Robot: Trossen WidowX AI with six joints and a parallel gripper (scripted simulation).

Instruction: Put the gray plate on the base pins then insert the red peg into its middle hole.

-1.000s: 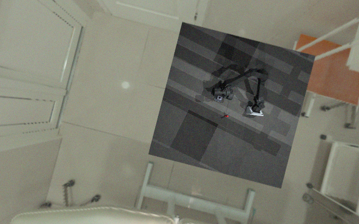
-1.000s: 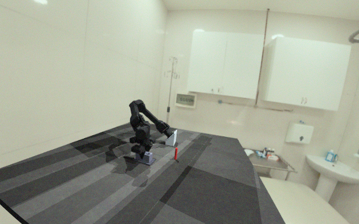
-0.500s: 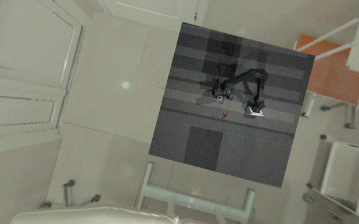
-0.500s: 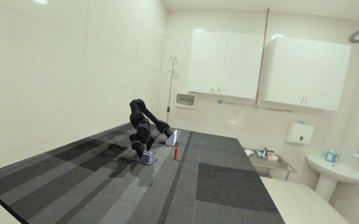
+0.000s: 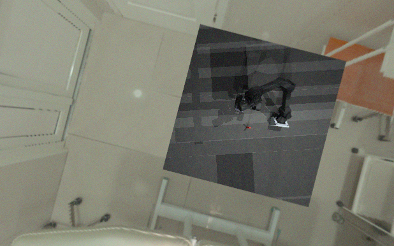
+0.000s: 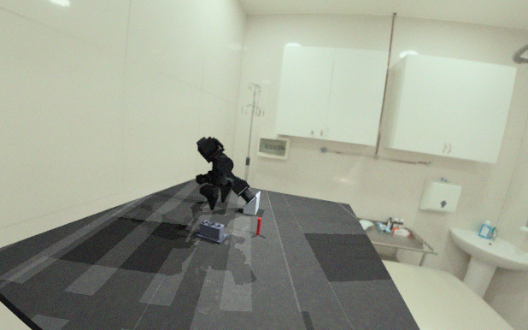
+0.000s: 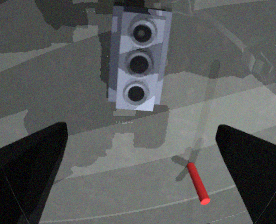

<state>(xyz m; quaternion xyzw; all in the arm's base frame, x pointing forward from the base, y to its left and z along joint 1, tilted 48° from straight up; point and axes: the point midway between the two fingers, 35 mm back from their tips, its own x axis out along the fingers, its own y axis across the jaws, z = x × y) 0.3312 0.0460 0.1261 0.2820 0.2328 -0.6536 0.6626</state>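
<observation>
Now: gripper tip 160 mm to the right of the red peg, 100 mm above it and 90 mm past it. Round my gripper tip: base: 140 mm below, 20 mm to the right; gray plate: 100 mm below, 20 mm to the right.
</observation>
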